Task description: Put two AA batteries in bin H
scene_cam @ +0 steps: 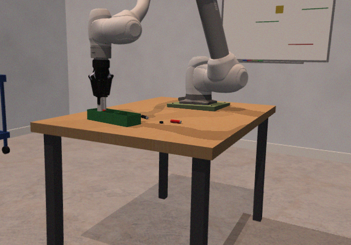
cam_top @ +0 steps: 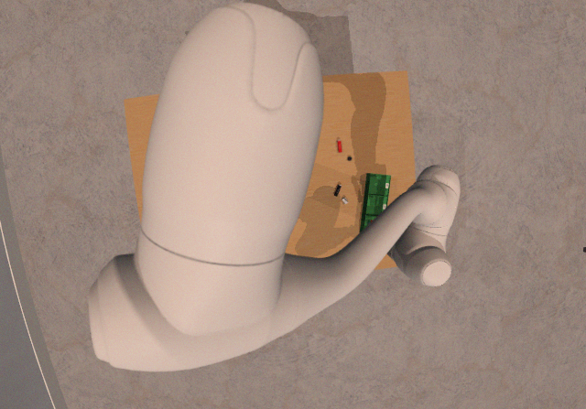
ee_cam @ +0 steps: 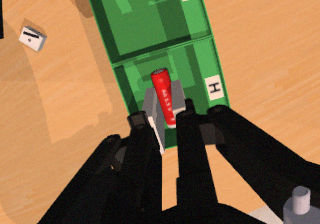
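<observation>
The green AA battery lies 5 cm below my hand. From my hand the other things lie so: small white block: 11 cm to the left, 10 cm behind, 6 cm below; then black AA battery: 16 cm to the left, 12 cm behind, 6 cm below; then green bin row: 8 cm to the left, 5 cm below, 2 cm ahead.
</observation>
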